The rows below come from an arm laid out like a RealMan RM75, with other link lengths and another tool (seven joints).
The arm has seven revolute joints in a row. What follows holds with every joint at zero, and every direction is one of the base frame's. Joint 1 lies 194.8 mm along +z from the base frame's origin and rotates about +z. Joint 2 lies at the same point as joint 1 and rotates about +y. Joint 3 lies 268.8 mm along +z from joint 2 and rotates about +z. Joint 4 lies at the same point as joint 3 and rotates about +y. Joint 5 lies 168.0 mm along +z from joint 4 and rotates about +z. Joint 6 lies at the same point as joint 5 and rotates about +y. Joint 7 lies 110.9 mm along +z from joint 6 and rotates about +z. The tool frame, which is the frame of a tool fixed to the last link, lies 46.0 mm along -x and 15.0 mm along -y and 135.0 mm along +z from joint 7; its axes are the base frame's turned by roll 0.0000, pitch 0.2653 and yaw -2.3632 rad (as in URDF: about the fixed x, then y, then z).
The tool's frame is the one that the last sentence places.
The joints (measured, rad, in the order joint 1, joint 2, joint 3, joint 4, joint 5, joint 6, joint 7), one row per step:
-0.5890 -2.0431 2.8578 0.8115 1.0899 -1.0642 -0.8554
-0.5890 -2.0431 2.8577 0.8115 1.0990 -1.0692 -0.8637
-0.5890 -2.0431 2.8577 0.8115 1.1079 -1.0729 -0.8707
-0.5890 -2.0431 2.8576 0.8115 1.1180 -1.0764 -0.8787
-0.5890 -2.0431 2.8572 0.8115 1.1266 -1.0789 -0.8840
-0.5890 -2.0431 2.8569 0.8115 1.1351 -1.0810 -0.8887
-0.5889 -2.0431 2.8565 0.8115 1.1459 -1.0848 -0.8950
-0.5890 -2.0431 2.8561 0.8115 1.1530 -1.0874 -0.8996
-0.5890 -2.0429 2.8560 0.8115 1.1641 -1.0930 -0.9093
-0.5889 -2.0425 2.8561 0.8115 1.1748 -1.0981 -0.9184
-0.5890 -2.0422 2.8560 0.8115 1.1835 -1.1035 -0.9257
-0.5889 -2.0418 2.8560 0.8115 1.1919 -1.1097 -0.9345
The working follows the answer.
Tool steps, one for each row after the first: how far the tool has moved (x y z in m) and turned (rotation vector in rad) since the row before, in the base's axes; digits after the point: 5 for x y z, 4 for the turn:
0.00189 0.00032 0.00092 0.0046 -0.0048 -0.0078
0.00188 0.00030 0.00060 0.0031 -0.0037 -0.0077
0.00211 0.00033 0.00052 0.0028 -0.0044 -0.0086
0.00183 0.00030 0.00041 0.0020 -0.0024 -0.0074
0.00183 0.00028 0.00030 0.0014 -0.0019 -0.0074
0.00231 0.00031 0.00065 0.0029 -0.0027 -0.0094
0.00157 0.00024 0.00047 0.0021 -0.0023 -0.0062
0.00233 0.00028 0.00103 0.0046 -0.0057 -0.0098
0.00218 0.00024 0.00097 0.0040 -0.0050 -0.0094
0.00190 0.00023 0.00111 0.0045 -0.0042 -0.0080
0.00170 0.00015 0.00130 0.0053 -0.0057 -0.0076

Tool pose at each row, in the base's axes (x y z in m, rotation vector in rad; rounded; the steps above come from the unrounded poses):
-0.26536 0.43568 -0.07882 -1.0860 -1.1394 -1.1624
-0.26347 0.43600 -0.07790 -1.0855 -1.1367 -1.1737
-0.26159 0.43629 -0.07730 -1.0867 -1.1341 -1.1836
-0.25948 0.43662 -0.07677 -1.0883 -1.1318 -1.1944
-0.25765 0.43692 -0.07636 -1.0907 -1.1292 -1.2027
-0.25582 0.43720 -0.07606 -1.0937 -1.1264 -1.2104
-0.25350 0.43751 -0.07541 -1.0965 -1.1224 -1.2208
-0.25193 0.43775 -0.07495 -1.0980 -1.1200 -1.2282
-0.24960 0.43803 -0.07391 -1.0983 -1.1168 -1.2416
-0.24742 0.43828 -0.07295 -1.0992 -1.1136 -1.2541
-0.24552 0.43850 -0.07184 -1.0991 -1.1100 -1.2651
-0.24382 0.43865 -0.07054 -1.0973 -1.1071 -1.2771

